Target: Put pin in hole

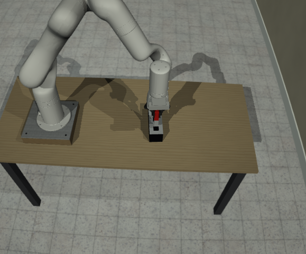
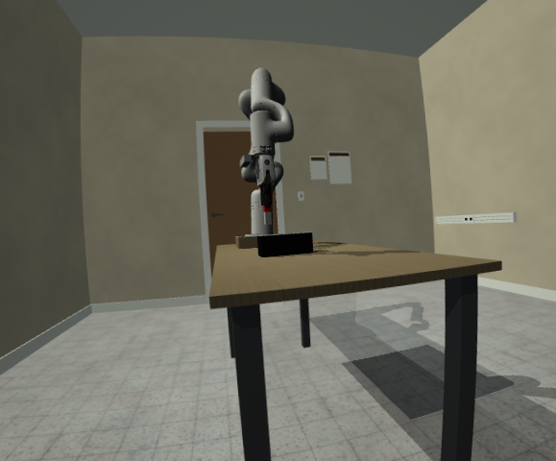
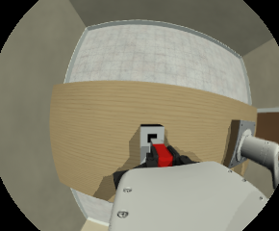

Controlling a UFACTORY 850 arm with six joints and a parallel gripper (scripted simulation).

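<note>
Now: hand 60 mm to the right of the black block and 160 mm above it. Also, from my hand: pin (10 mm below).
</note>
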